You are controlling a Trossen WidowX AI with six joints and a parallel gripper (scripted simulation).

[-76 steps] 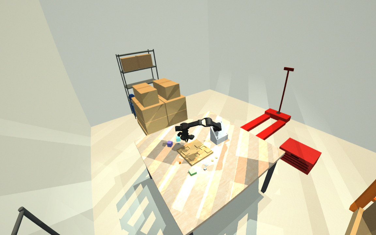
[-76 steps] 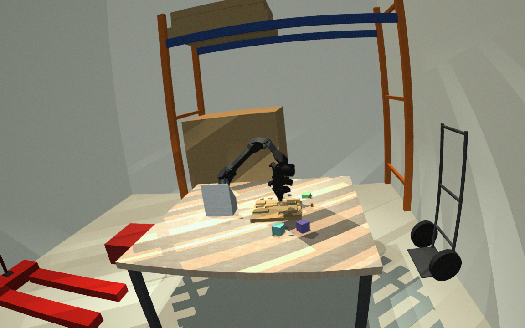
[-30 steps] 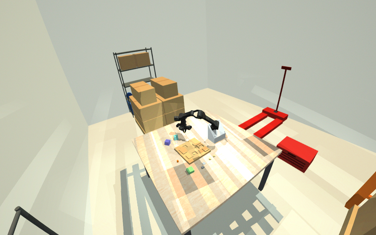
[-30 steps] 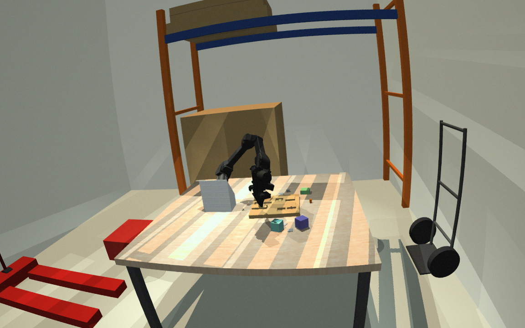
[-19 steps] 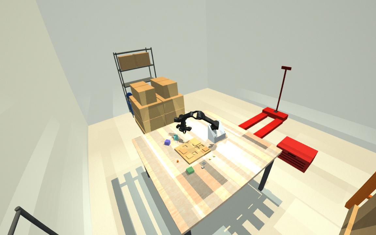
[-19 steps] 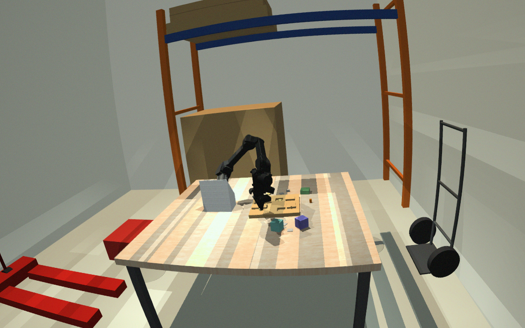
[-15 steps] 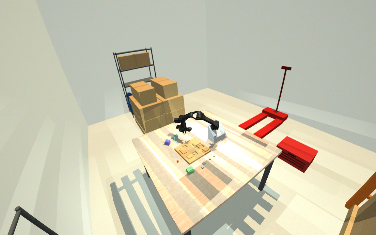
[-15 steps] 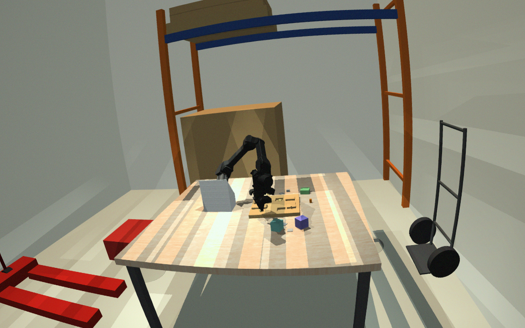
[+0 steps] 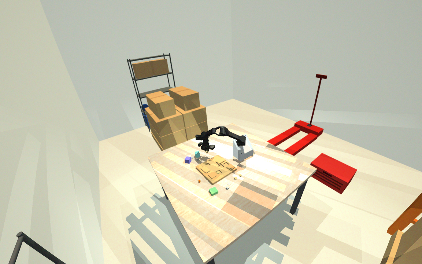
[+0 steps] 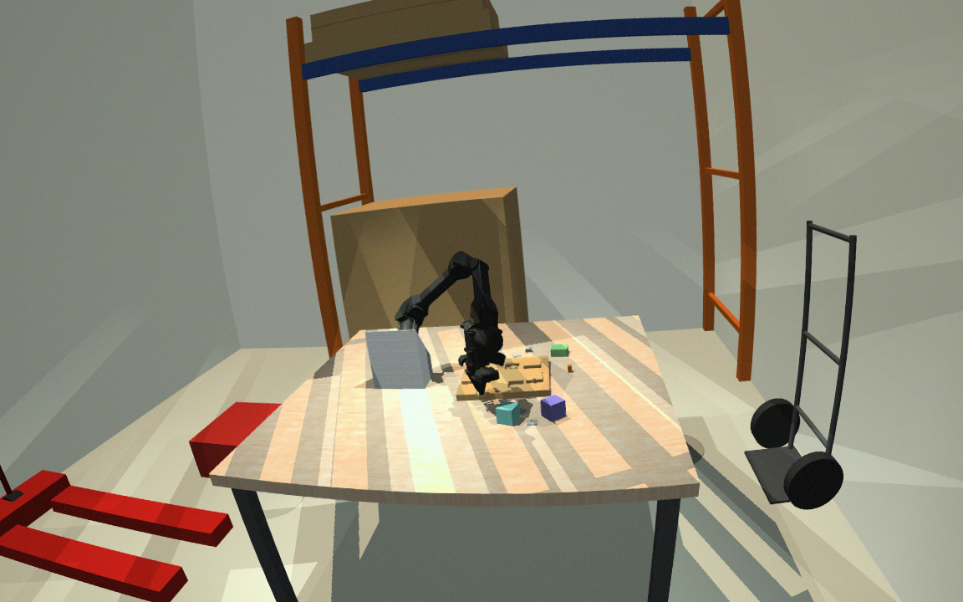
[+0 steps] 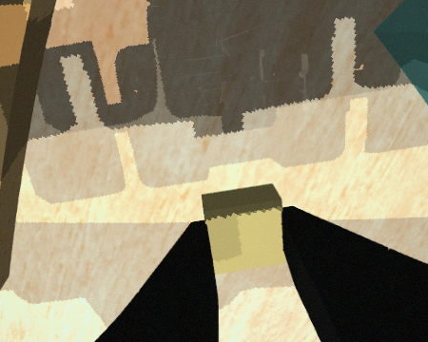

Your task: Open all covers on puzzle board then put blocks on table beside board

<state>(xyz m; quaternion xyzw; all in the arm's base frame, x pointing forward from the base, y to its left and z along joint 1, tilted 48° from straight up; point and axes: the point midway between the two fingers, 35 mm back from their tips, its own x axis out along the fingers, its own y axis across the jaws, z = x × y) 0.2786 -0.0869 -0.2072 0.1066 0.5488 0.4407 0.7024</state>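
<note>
Right now the wooden puzzle board is 25 cm to the left of my gripper tip, 4 cm below it and 4 cm ahead of it. From my gripper tip the other things lie so: teal cube (9 cm ahead, 7 cm to the right, 3 cm below); then tiny orange piece (28 cm to the left, 26 cm ahead, 5 cm below); then purple cube (22 cm ahead, 5 cm to the right, 3 cm below).
</note>
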